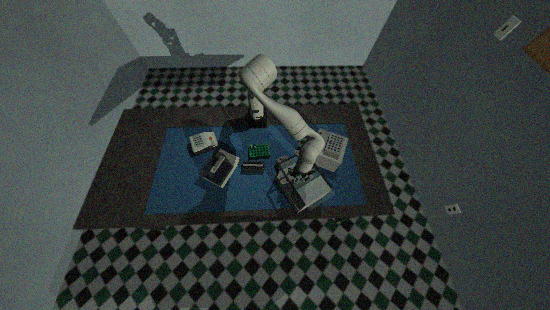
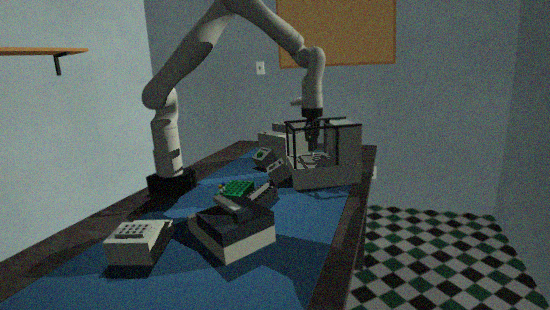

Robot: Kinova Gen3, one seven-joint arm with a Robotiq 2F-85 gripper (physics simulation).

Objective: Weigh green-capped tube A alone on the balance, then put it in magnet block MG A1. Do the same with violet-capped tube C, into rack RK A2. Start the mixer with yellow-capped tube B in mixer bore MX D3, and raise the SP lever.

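Frame: origin at the arm's base, x right, y ahead, z up, level; metres.
Seen in the pictures: gripper, fingertip midpoint: [image 1: 298, 176] [image 2: 312, 150]; arm's base, origin of the base link: [image 1: 256, 114] [image 2: 170, 173].
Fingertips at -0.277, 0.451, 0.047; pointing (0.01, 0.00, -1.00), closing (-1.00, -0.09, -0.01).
Pixels of each thing's top centre, then the offset from my fingertips to it, as dx, dy, dz. "spot": a spot on its surface instead.
- yellow-capped tube, middle of its top: [image 2: 220, 185] [image 1: 251, 145] +0.288, -0.210, -0.056
- green rack, middle of its top: [image 2: 235, 187] [image 1: 259, 150] +0.237, -0.191, -0.079
- violet cap, surface spot: [image 1: 330, 145] spot: -0.172, -0.173, +0.060
- white block with bores, surface spot: [image 1: 335, 154] spot: -0.198, -0.123, +0.050
- black block, middle of its top: [image 2: 259, 189] [image 1: 253, 164] +0.263, -0.079, -0.062
- red mark, surface spot: [image 2: 136, 240] spot: +0.641, -0.172, -0.048
- dark-topped box with a raised bar, middle of its top: [image 2: 225, 199] [image 1: 217, 162] +0.455, -0.057, -0.008
- small console with a green button, middle of its top: [image 2: 278, 125] [image 1: 324, 139] -0.140, -0.211, +0.061
My gripper [image 2: 312, 147] [image 1: 298, 175] reaches down through the open top of the balance [image 2: 326, 175] [image 1: 313, 189], inside its black-framed glass case and just above the weighing pan. The fingers stand partly open. I cannot make out the green-capped tube; the spot at the fingertips is too small and dim. A yellow-capped tube [image 1: 251, 146] [image 2: 221, 186] stands at the corner of the green rack [image 1: 259, 151] [image 2: 239, 188]. A violet cap [image 1: 330, 145] shows in the white block with bores [image 1: 335, 154] behind the balance. A black block [image 1: 252, 167] [image 2: 266, 195] lies in front of the green rack.
A white unit with a keypad and a red mark [image 1: 202, 141] [image 2: 136, 240] stands at the left. A dark-topped box with a raised bar [image 1: 219, 168] [image 2: 234, 229] stands mid-table. A small console with a green button [image 2: 263, 155] sits beside the balance. The table's edge runs close past the balance.
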